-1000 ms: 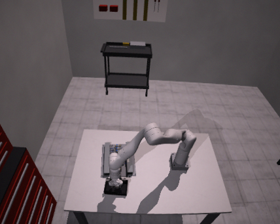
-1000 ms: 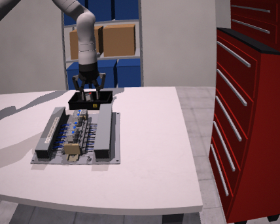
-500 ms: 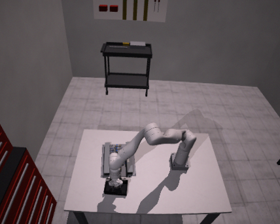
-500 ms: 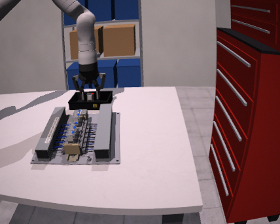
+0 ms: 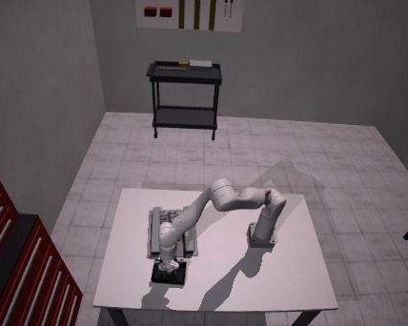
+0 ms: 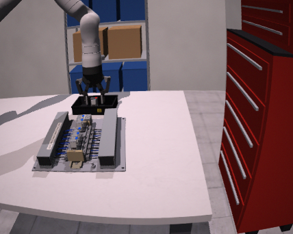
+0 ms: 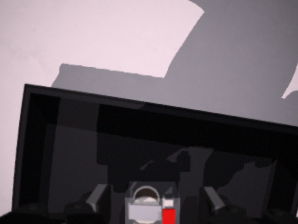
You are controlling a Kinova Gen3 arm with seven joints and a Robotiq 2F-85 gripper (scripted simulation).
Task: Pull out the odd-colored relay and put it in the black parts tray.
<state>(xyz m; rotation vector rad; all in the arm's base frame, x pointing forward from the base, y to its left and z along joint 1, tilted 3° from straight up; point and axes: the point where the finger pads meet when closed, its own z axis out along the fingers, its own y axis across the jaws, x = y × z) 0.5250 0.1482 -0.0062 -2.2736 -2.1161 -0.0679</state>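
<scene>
The red-button relay lies 1 cm below my hand. Round my hand: black parts tray (2 cm below).
</scene>
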